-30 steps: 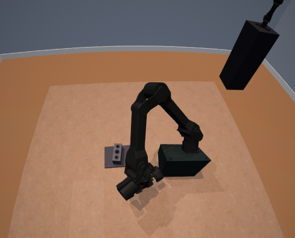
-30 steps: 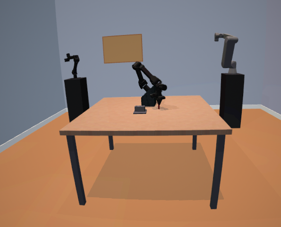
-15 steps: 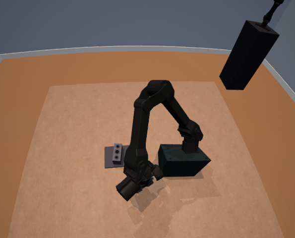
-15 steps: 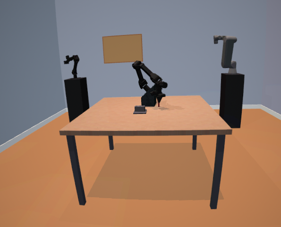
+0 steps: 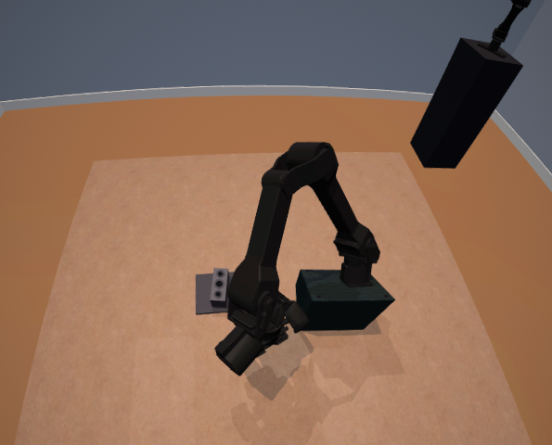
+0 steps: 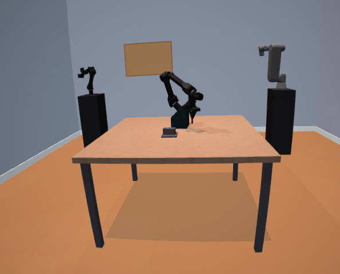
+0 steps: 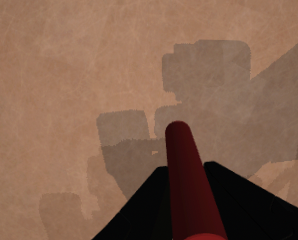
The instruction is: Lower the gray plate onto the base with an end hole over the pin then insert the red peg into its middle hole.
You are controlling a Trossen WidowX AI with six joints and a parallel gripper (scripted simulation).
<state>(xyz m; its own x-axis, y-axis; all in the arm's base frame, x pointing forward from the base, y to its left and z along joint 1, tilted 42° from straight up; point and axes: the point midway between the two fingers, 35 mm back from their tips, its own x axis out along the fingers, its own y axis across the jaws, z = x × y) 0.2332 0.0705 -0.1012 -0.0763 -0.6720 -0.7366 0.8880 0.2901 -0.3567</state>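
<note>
My gripper tip is now 180 mm to the left of the gray plate, 100 mm short of it and 60 mm above it. The rest, counted from my gripper tip: dark square base (160 mm to the right, 100 mm below, 100 mm ahead); then red peg (right at my gripper tip).
</note>
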